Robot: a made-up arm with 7 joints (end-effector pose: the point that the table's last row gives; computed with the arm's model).
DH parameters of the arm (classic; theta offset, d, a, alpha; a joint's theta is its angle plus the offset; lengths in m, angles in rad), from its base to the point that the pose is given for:
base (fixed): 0 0.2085 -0.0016 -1.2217
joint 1: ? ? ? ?
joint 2: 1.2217 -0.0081 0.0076 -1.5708
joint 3: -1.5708 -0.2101 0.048 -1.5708
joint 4: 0 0.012 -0.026 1.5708
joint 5: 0 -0.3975 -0.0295 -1.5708
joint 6: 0 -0.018 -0.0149 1.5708
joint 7: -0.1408 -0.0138 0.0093 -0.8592
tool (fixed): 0.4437 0.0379 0 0
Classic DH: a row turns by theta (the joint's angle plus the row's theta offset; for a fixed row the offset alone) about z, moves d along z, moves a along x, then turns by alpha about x.
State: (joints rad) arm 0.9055 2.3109 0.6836 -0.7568 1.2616 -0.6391 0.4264
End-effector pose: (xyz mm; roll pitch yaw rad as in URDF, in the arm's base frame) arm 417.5 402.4 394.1 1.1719 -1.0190 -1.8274
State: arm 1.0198 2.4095 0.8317 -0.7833 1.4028 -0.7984 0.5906
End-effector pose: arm 477.8 344.7 372.0 1.5474 -1.1460 -2.5297
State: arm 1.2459 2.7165 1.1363 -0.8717 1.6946 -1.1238 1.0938
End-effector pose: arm 599.8 124.6 268.0 2.7141 -0.9611 1.7205
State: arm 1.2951 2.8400 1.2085 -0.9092 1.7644 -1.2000 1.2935
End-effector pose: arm 614.0 27.9 223.9 2.8587 -0.7826 1.2637
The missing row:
joint 1: 1.5708 0.0098 0.0024 1.5708
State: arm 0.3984 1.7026 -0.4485 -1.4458 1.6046 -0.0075 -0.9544
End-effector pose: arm 255.0 345.9 -54.6 -0.1146 -0.0817 -0.5939
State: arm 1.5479 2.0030 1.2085 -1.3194 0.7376 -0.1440 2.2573
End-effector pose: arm 403.0 389.3 156.5 -2.0451 -0.2990 1.2920
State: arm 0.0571 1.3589 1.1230 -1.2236 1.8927 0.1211 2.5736
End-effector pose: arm 216.3 397.8 488.5 1.8809 0.3396 0.1080
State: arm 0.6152 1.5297 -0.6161 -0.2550 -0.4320 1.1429 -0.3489
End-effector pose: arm -79.6 616.1 141.6 2.4923 0.2906 1.8861
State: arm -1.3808 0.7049 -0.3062 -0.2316 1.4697 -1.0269 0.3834
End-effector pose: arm 596.5 175.7 233.1 -3.1393 -0.0954 2.3950
